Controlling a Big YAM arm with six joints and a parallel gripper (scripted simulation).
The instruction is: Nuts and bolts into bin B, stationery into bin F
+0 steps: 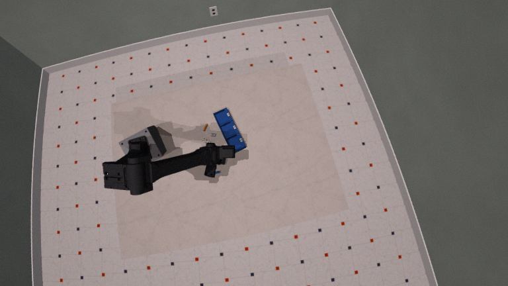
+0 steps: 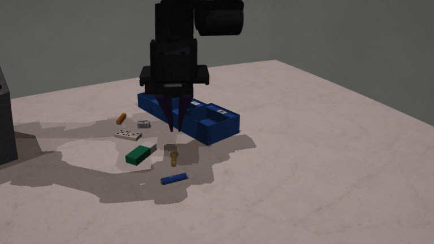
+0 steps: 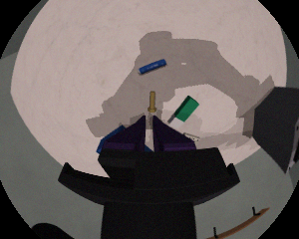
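Now: hand 10 mm to the right of the brass bolt and 60 mm above it. Round my hand: white domino: 30 mm behind, 140 mm to the left, 60 mm below; then green block: 40 mm behind, 60 mm to the left, 60 mm below; then blue cylinder: 30 mm behind, 50 mm to the right, 60 mm below.
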